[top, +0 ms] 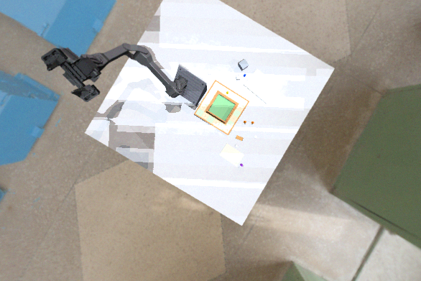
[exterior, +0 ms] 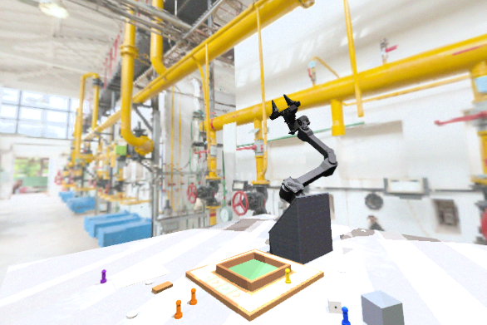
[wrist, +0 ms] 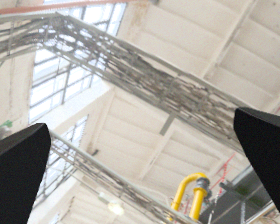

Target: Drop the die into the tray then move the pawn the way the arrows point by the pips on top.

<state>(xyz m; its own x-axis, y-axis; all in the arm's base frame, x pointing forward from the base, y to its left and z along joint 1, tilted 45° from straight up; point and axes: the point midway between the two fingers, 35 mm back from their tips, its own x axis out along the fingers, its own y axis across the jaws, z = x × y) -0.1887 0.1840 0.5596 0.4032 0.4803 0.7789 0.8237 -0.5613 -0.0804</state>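
The white die is 70 cm below my gripper tip, 53 cm to the left of it and 45 cm ahead of it. The rest, counted from my gripper tip: yellow pawn 69 cm below, 45 cm ahead, 40 cm to the left; then grey cube 69 cm below, 62 cm to the left, 43 cm ahead; then blue pawn 70 cm below, 57 cm to the left, 48 cm ahead.
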